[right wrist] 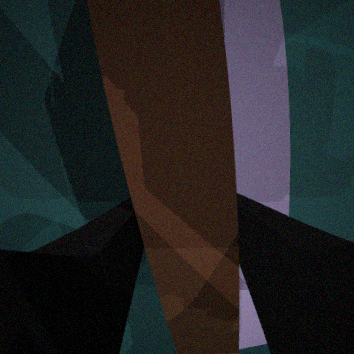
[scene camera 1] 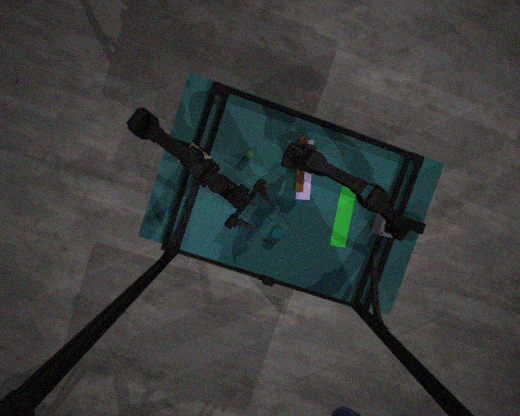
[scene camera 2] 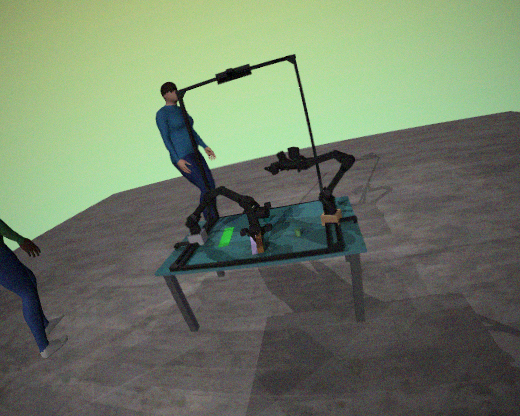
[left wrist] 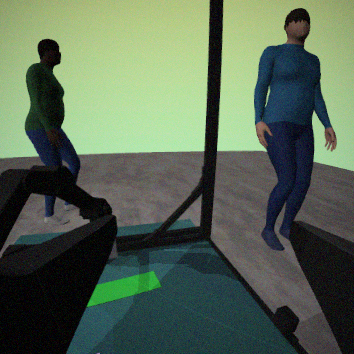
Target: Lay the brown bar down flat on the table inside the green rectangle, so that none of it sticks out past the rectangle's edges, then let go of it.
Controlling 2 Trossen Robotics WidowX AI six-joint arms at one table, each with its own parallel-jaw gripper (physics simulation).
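Frame: origin at the left arm's base, x back, y right, z up, level; centimetres.
Where they show: left gripper, between the fingertips: (scene camera 1: 266,219) (scene camera 2: 267,166) (left wrist: 203,226); right gripper, between the fingertips: (right wrist: 186,200); left arm's base, origin of its link: (scene camera 2: 330,212); right arm's base, origin of its link: (scene camera 1: 392,226) (scene camera 2: 195,232).
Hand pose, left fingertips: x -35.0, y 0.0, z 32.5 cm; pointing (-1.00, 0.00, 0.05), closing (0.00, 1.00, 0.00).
Things, the pixels of their top centre, and the offset from my left fingertips. "*": a spot on its surface instead.
- brown bar, centre of its top: (right wrist: 190,240) (scene camera 1: 301,164) (scene camera 2: 258,238) dx -1.9, dy -26.8, dz -35.8 cm
- green rectangle, a spot on its surface: (left wrist: 125,289) * dx -33.0, dy -16.6, dz -39.0 cm
- small yellow-green object, centre of its top: (scene camera 1: 249,154) (scene camera 2: 297,230) dx +18.7, dy -16.3, dz -35.8 cm
- round teal object, centre of its top: (scene camera 1: 278,233) dx -12.6, dy +3.3, dz -36.1 cm
The brown bar (scene camera 1: 299,184) (scene camera 2: 259,244) (right wrist: 175,125) lies lengthwise over and beside a flat lilac strip (scene camera 1: 306,189) (scene camera 2: 253,246) (right wrist: 257,125). My right gripper (right wrist: 186,200) is shut on the brown bar, a fingertip against each long side; in scene camera 1 the arm hides the bar's middle. The green rectangle (scene camera 1: 343,217) (scene camera 2: 226,237) (left wrist: 125,289) is flat on the table, right of the bar in scene camera 1, with one end under my right arm there. My left gripper (scene camera 1: 265,217) (left wrist: 203,226) is open and empty, held high above the table.
A small yellow-green object (scene camera 1: 250,154) (scene camera 2: 298,232) and a round teal object (scene camera 1: 278,233) stand on the table. A black frame (scene camera 1: 320,120) borders the table, with uprights and an overhead bar (scene camera 2: 270,64). People stand on the floor beyond the table.
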